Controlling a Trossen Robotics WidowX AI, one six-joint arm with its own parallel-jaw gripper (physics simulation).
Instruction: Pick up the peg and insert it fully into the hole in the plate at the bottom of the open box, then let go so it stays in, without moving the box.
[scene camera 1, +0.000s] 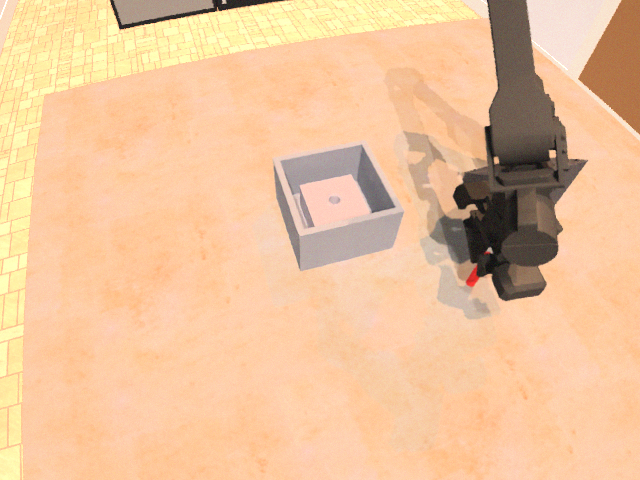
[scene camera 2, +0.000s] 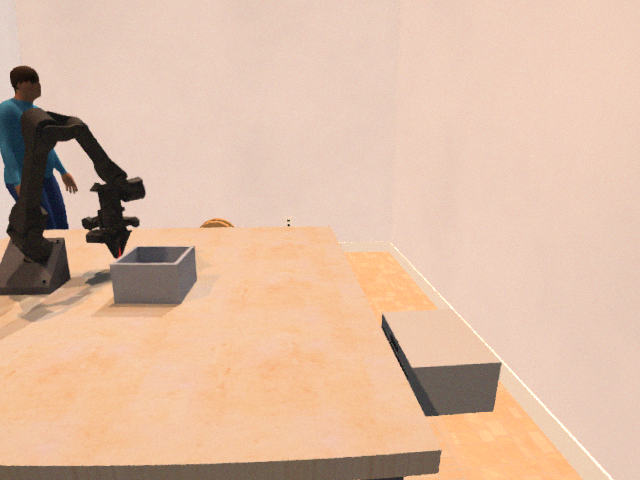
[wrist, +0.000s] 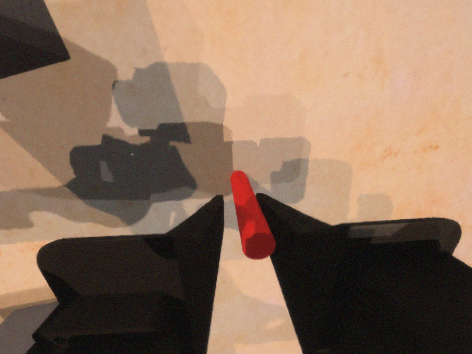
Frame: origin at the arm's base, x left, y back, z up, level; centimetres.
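Seen in the pictures: gripper, fingertip midpoint: (scene camera 1: 476, 269) (scene camera 2: 118, 257) (wrist: 239, 200); arm's base at its link origin: (scene camera 2: 39, 251).
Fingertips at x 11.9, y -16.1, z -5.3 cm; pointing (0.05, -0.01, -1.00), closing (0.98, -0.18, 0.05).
Offsets run from my fingertips to a thing's top centre. "*": to the spot under its first point. Level surfaces: height alone.
The red peg {dx +0.3, dy +0.1, dz +4.3 cm} (scene camera 1: 473, 277) (scene camera 2: 119, 252) (wrist: 250, 220) stands upright on the table. My black gripper (scene camera 1: 483, 260) (scene camera 2: 119, 254) (wrist: 239, 200) is low around it, its fingers narrowly open. In the wrist view the right finger is against or very near the peg, and a thin gap shows between the peg and the left finger. Part of the peg is hidden by the gripper in scene camera 1. The grey open box {dx -18.0, dy -16.9, dz +6.1 cm} (scene camera 1: 351, 239) (scene camera 2: 147, 284) stands to the left of the gripper in scene camera 1. Inside lies the pale pink plate {dx -18.0, dy -16.9, dz +2.4 cm} (scene camera 1: 317, 191) with a round hole at its middle.
The box walls rise above the plate on all sides. A grey corner {* dx -23.0, dy -8.7, dz -1.8 cm} (wrist: 20, 325) shows at the wrist view's lower left. The arm's base (scene camera 2: 36, 271) stands on the table {dz -3.7 cm} (scene camera 2: 258, 361). A grey cabinet (scene camera 2: 454, 387) is beyond the table edge, and a person (scene camera 2: 12, 129) stands behind the arm.
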